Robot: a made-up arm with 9 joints. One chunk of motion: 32 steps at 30 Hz.
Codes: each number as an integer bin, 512 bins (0 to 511) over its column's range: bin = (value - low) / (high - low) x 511, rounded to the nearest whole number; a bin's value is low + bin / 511 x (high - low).
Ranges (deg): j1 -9..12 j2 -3..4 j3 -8..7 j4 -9..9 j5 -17..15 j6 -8..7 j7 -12..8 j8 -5..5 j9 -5..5
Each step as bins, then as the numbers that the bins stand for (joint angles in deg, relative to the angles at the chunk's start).
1 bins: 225 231 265 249 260 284 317 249 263
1 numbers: 0.25 0.16 -0.22 -0.23 -0.72 0.34 0.41 -0.13 0.15
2 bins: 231 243 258 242 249 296 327 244 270
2 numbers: 0.49 0.33 -0.43 -0.48 -1.41 0.69 0.80 -0.23 0.28
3 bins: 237 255 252 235 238 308 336 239 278
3 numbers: 0.74 0.49 -0.60 -0.72 -2.10 1.04 1.15 -0.32 0.44
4 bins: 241 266 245 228 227 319 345 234 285
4 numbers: 0.90 0.64 -0.81 -0.97 -2.78 1.36 1.50 -0.42 0.58
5 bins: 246 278 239 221 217 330 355 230 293
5 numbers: 1.11 0.81 -0.98 -1.22 -3.41 1.69 1.89 -0.50 0.73
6 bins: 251 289 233 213 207 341 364 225 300
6 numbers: 1.32 0.96 -1.16 -1.50 -4.04 2.01 2.25 -0.60 0.87
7 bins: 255 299 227 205 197 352 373 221 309
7 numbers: 1.48 1.10 -1.34 -1.78 -4.66 2.33 2.60 -0.68 1.05
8 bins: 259 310 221 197 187 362 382 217 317
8 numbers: 1.64 1.25 -1.51 -2.06 -5.29 2.63 2.95 -0.75 1.20
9 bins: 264 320 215 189 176 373 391 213 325
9 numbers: 1.85 1.38 -1.69 -2.34 -5.98 2.95 3.30 -0.83 1.36
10 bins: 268 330 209 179 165 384 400 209 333
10 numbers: 2.01 1.52 -1.86 -2.69 -6.67 3.27 3.66 -0.91 1.52
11 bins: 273 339 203 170 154 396 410 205 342
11 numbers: 2.22 1.64 -2.04 -3.01 -7.36 3.62 4.05 -0.99 1.69
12 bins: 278 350 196 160 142 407 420 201 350
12 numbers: 2.42 1.79 -2.25 -3.36 -8.11 3.95 4.44 -1.07 1.85
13 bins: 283 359 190 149 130 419 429 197 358
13 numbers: 2.63 1.92 -2.42 -3.75 -8.86 4.30 4.79 -1.14 2.01
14 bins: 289 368 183 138 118 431 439 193 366
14 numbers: 2.88 2.04 -2.63 -4.14 -9.61 4.65 5.18 -1.22 2.16
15 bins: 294 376 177 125 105 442 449 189 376
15 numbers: 3.08 2.15 -2.80 -4.60 -10.42 4.97 5.57 -1.30 2.36
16 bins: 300 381 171 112 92 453 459 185 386
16 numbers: 3.33 2.22 -2.98 -5.05 -11.24 5.30 5.96 -1.38 2.55
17 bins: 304 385 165 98 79 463 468 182 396
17 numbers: 3.49 2.27 -3.16 -5.55 -12.05 5.59 6.32 -1.44 2.75
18 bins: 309 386 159 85 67 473 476 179 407
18 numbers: 3.70 2.29 -3.33 -6.01 -12.80 5.88 6.63 -1.50 2.96
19 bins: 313 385 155 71 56 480 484 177 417
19 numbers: 3.86 2.27 -3.45 -6.50 -13.49 6.09 6.94 -1.54 3.16
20 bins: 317 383 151 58 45 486 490 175 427
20 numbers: 4.03 2.25 -3.57 -6.96 -14.18 6.27 7.18 -1.58 3.36
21 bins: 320 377 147 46 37 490 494 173 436
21 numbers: 4.15 2.16 -3.68 -7.38 -14.68 6.38 7.33 -1.61 3.53
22 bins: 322 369 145 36 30 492 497 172 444
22 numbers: 4.23 2.05 -3.74 -7.73 -15.12 6.44 7.45 -1.63 3.69
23 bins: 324 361 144 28 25 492 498 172 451
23 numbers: 4.32 1.95 -3.77 -8.01 -15.43 6.44 7.49 -1.63 3.83
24 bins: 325 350 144 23 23 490 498 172 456
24 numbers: 4.36 1.79 -3.77 -8.19 -15.56 6.38 7.49 -1.63 3.92
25 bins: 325 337 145 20 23 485 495 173 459
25 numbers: 4.36 1.62 -3.74 -8.30 -15.56 6.24 7.37 -1.61 3.98
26 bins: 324 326 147 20 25 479 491 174 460
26 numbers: 4.32 1.47 -3.68 -8.30 -15.43 6.06 7.22 -1.59 4.00
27 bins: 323 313 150 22 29 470 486 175 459
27 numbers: 4.27 1.29 -3.60 -8.23 -15.18 5.80 7.02 -1.58 3.98
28 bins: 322 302 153 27 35 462 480 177 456
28 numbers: 4.23 1.14 -3.51 -8.05 -14.81 5.56 6.79 -1.54 3.92
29 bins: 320 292 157 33 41 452 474 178 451
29 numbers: 4.15 1.00 -3.39 -7.84 -14.43 5.27 6.55 -1.52 3.83
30 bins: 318 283 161 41 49 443 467 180 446
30 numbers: 4.07 0.88 -3.27 -7.56 -13.93 5.00 6.28 -1.48 3.73
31 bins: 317 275 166 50 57 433 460 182 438
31 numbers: 4.03 0.77 -3.13 -7.24 -13.43 4.71 6.00 -1.44 3.57
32 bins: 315 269 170 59 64 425 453 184 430
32 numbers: 3.95 0.68 -3.01 -6.92 -12.99 4.48 5.73 -1.40 3.41
